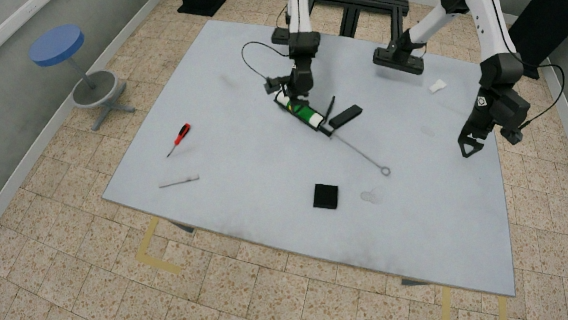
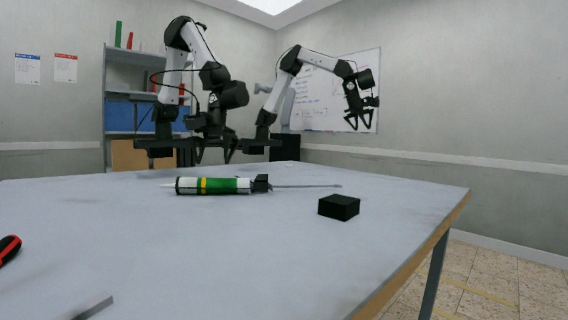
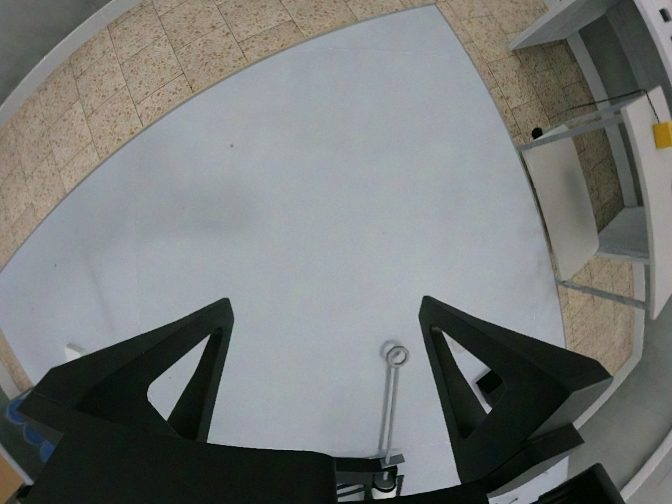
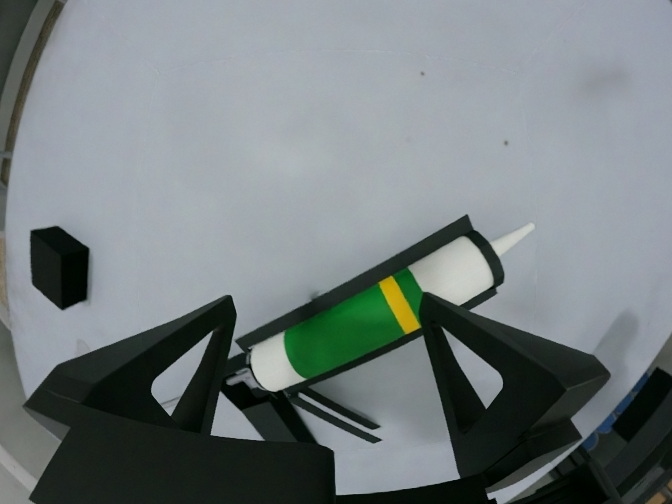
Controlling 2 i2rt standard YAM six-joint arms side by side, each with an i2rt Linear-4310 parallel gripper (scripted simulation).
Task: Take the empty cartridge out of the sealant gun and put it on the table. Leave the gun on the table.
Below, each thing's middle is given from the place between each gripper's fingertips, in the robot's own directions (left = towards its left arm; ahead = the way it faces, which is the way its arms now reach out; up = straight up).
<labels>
Now: right hand (image 2: 211, 164) 28 cm short of the black block (image 2: 335, 206), 22 cm to the right of it and 9 cm above it.
Right now my left hand (image 1: 469, 147) is 210 mm short of the black block, 380 mm to the left of it and 210 mm above it.
</labels>
